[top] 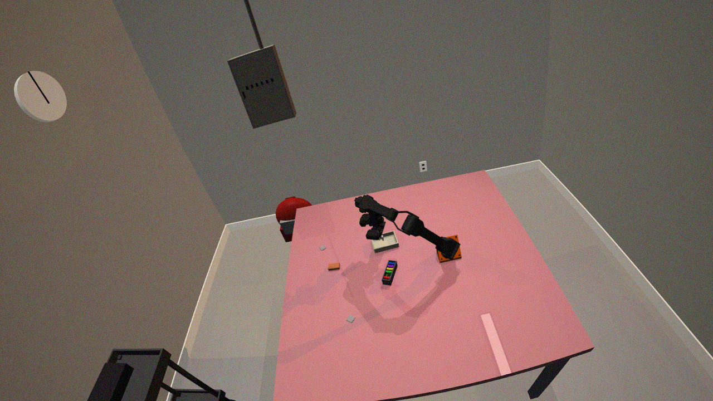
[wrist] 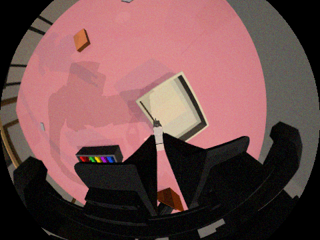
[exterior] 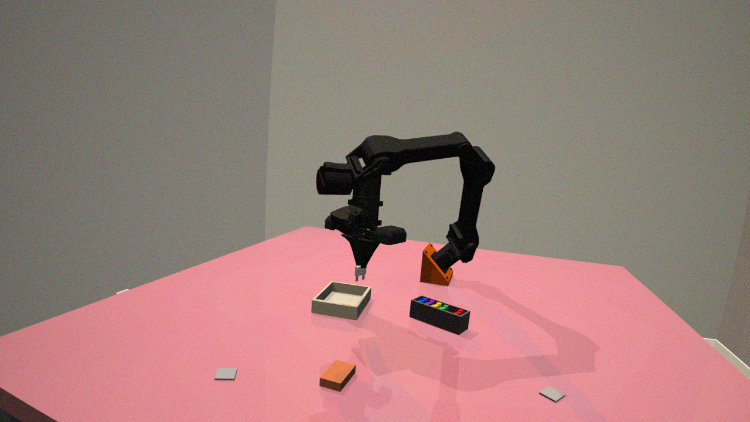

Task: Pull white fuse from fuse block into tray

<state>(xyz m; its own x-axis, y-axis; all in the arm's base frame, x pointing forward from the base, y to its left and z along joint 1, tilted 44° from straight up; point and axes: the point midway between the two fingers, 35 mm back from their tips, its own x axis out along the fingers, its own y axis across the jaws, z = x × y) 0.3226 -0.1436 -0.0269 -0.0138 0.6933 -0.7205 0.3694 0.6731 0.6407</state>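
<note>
The tray is 100 mm below my gripper tip, 40 mm to the right of it and 10 mm behind it. Round my gripper tip: white fuse: 10 mm below.
</note>
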